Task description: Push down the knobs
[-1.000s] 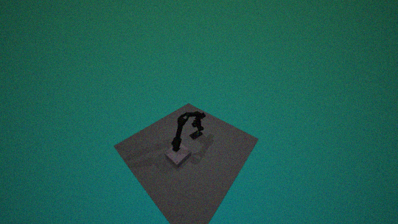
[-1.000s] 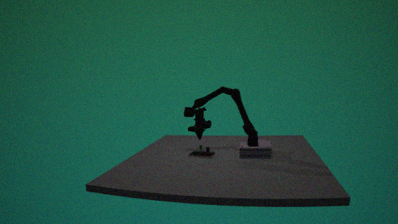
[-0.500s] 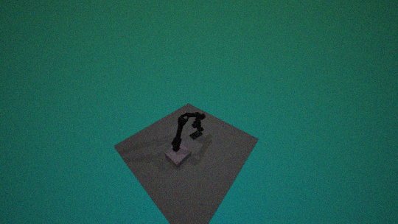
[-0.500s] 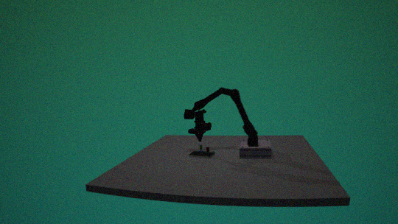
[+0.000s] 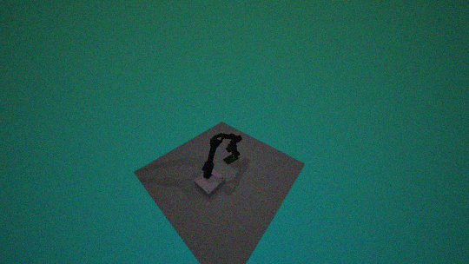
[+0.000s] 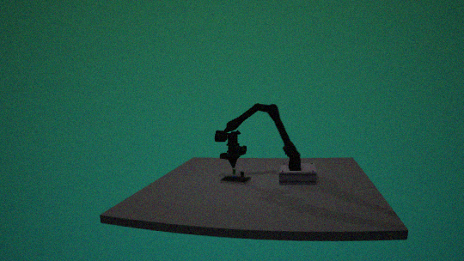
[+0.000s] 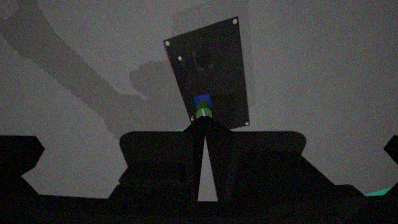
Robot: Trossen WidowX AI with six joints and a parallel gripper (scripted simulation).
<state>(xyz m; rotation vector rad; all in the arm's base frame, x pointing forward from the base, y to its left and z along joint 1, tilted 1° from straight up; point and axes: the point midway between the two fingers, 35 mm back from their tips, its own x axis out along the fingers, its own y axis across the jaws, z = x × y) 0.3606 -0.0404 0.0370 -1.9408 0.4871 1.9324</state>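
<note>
Now: gripper tip 20 mm above the green knob. Also, from my gripper tip: dark round knob: 50 mm behind, 30 mm to the left, 30 mm below.
</note>
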